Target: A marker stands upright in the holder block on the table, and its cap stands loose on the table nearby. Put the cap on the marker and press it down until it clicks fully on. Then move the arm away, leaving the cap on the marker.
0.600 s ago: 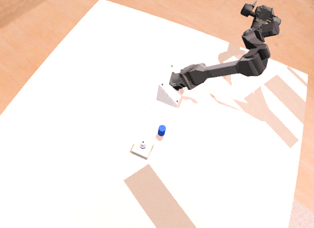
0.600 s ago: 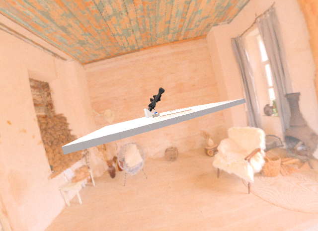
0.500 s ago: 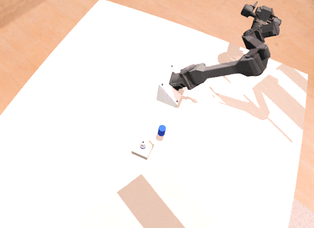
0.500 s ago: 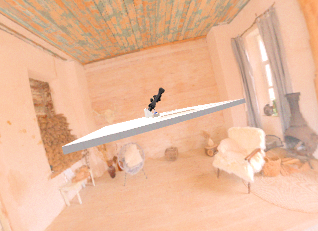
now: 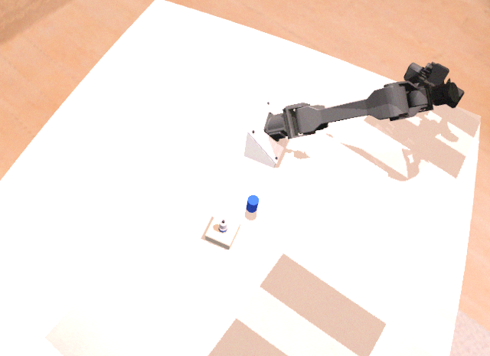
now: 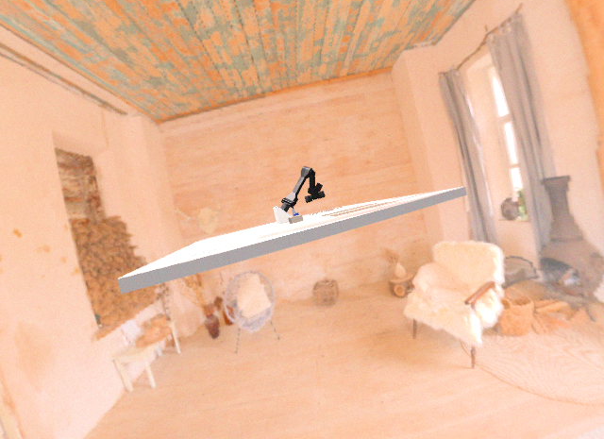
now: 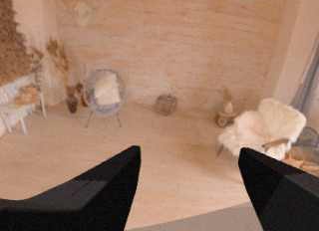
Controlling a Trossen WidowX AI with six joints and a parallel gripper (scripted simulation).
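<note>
The blue cap is 57 cm ahead of my gripper tip, 48 cm to the right of it and 11 cm below it. The rest, counted from my gripper tip: holder block 66 cm ahead, 54 cm to the right, 12 cm below.
</note>
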